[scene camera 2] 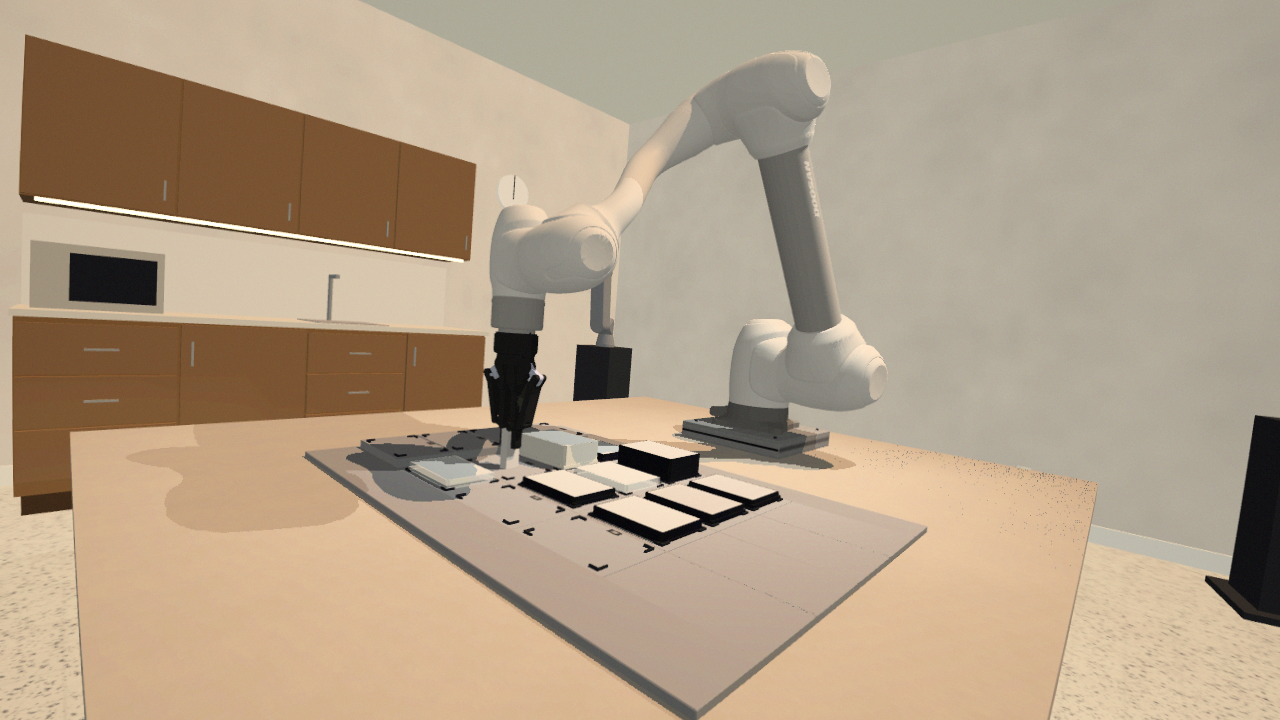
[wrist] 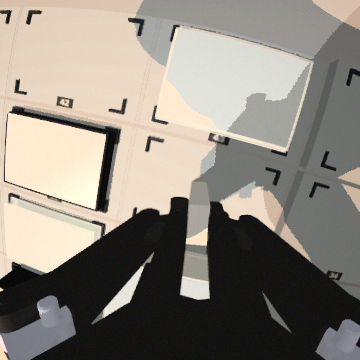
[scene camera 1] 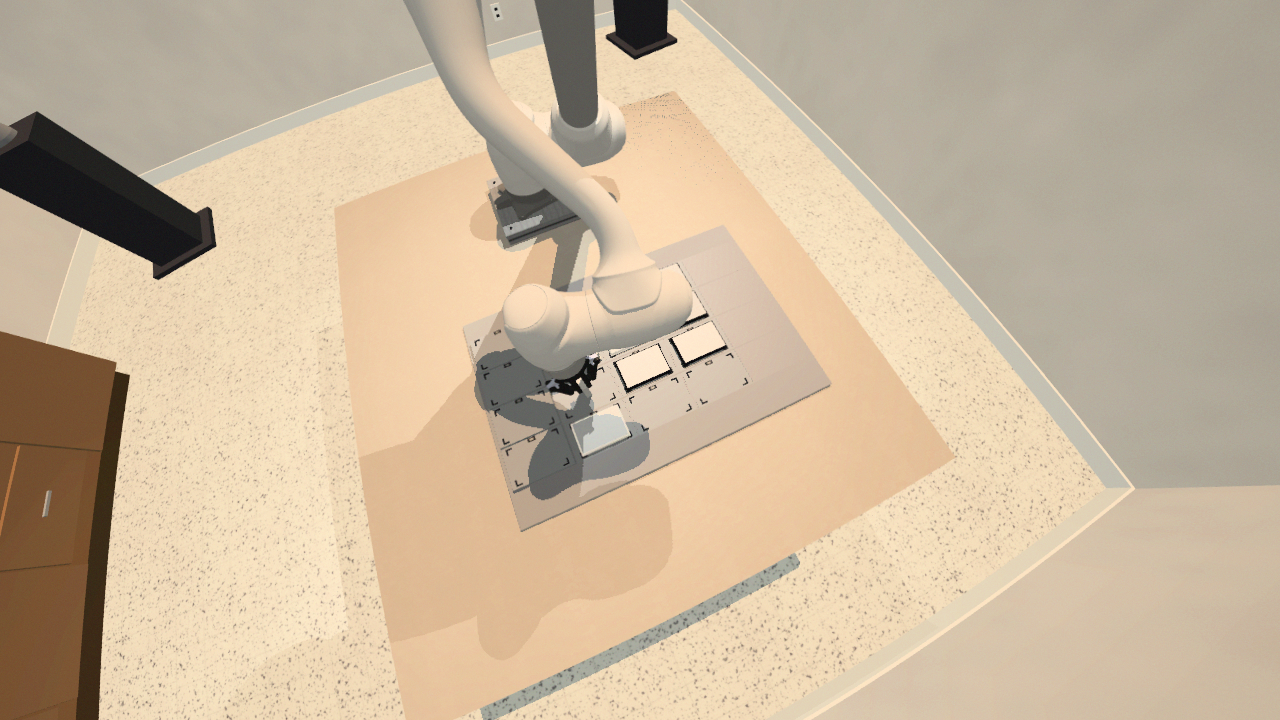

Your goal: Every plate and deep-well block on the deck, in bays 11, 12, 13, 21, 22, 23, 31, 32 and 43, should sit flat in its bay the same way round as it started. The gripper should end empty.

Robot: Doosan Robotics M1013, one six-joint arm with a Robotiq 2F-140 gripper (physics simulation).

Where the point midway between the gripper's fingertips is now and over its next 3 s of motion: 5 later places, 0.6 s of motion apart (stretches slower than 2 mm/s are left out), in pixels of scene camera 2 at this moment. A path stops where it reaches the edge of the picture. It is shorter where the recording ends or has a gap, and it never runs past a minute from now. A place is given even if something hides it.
My gripper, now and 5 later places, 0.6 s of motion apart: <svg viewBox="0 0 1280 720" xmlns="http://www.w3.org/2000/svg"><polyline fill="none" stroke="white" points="509,467 521,458 564,470 564,462 575,482 576,491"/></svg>
